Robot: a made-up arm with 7 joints. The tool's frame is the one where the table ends. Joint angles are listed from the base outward.
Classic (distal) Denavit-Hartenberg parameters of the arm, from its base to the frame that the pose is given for. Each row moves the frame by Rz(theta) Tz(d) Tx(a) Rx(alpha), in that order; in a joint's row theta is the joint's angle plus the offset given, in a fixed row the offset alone. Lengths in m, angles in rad.
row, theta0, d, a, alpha
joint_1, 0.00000, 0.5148, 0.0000, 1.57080
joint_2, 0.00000, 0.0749, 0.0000, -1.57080
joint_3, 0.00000, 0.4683, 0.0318, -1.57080
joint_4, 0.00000, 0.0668, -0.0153, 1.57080
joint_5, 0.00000, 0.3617, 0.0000, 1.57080
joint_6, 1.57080, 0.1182, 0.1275, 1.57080
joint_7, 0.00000, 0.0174, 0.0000, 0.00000
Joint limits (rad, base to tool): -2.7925..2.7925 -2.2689..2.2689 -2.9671..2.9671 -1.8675..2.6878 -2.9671..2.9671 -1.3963..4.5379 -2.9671..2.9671
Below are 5 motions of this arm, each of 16 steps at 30 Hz.
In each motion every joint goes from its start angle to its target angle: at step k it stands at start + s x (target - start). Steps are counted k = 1, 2, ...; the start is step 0. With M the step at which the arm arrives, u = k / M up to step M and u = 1 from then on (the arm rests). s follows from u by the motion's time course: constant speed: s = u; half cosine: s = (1 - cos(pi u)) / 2; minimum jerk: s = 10 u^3 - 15 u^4 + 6 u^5.
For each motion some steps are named. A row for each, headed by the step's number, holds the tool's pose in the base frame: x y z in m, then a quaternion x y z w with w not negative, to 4 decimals.
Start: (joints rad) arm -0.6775 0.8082 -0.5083 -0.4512 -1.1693 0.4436 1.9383
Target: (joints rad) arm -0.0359 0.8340 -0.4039 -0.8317 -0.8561 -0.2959 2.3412
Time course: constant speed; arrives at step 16
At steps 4, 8, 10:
4: -0.6361 0.4791 0.8729 0.6318 0.1047 -0.7029 0.3095
8: -0.7196 0.3506 0.8248 0.6023 0.1460 -0.6169 0.4852
10: -0.7495 0.2792 0.8028 0.5814 0.1664 -0.5627 0.5636

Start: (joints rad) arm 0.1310 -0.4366 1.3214 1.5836 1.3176 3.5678 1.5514
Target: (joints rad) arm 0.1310 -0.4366 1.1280 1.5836 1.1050 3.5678 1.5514
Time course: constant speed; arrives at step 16
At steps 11, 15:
11: 0.1688 0.2189 0.8177 0.1552 0.6674 -0.2884 0.6688
15: 0.1868 0.2158 0.8104 0.1634 0.6417 -0.3064 0.6838

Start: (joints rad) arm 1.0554 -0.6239 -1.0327 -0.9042 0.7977 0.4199 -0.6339
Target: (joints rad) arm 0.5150 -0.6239 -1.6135 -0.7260 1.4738 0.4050 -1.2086
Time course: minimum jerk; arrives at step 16
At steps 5, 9, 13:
5: 0.0510 0.3963 1.2757 0.1294 0.6353 0.7537 0.1074
9: 0.2317 0.4388 1.2502 0.1715 0.7128 0.6274 0.2624
13: 0.3866 0.4032 1.2284 0.2162 0.7542 0.5180 0.3407

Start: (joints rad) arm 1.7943 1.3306 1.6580 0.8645 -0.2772 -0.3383 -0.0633
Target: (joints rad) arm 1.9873 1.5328 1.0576 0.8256 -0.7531 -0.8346 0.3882
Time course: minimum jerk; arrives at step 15
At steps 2, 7, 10, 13, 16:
2: -0.1524 -0.7963 0.7274 0.1815 -0.6757 -0.6787 0.2234
7: -0.0464 -0.7930 0.7708 -0.0792 -0.6008 -0.7087 0.3612
10: 0.0713 -0.7831 0.7906 -0.2972 -0.5065 -0.6543 0.4765
13: 0.1430 -0.7731 0.7909 -0.4083 -0.4457 -0.5945 0.5303
16: 0.1504 -0.7718 0.7905 -0.4191 -0.4393 -0.5873 0.5352

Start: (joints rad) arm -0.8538 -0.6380 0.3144 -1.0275 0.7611 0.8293 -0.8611
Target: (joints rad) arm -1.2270 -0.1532 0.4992 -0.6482 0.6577 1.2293 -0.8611
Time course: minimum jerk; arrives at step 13
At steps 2, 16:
2: -0.0917 -0.2922 1.2785 0.0997 0.1293 0.9094 0.3825
16: -0.2797 -0.0462 1.3154 -0.0981 0.0932 0.8699 0.4742

